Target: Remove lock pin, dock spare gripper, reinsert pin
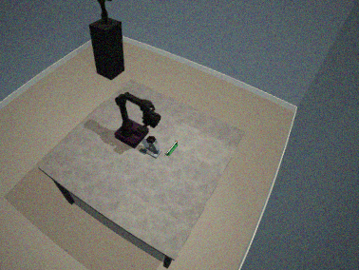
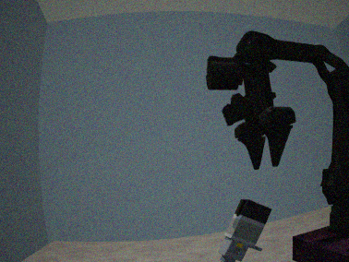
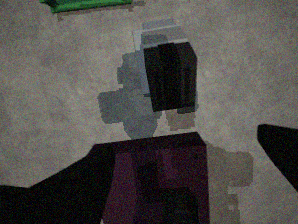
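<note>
My gripper tip is 170 mm short of the green bar, 110 mm to the right of it and 210 mm above it. From my gripper tip the other things lie so: spare gripper: 50 mm ahead, 120 mm below; then grey socket block: 60 mm ahead, 190 mm below.
</note>
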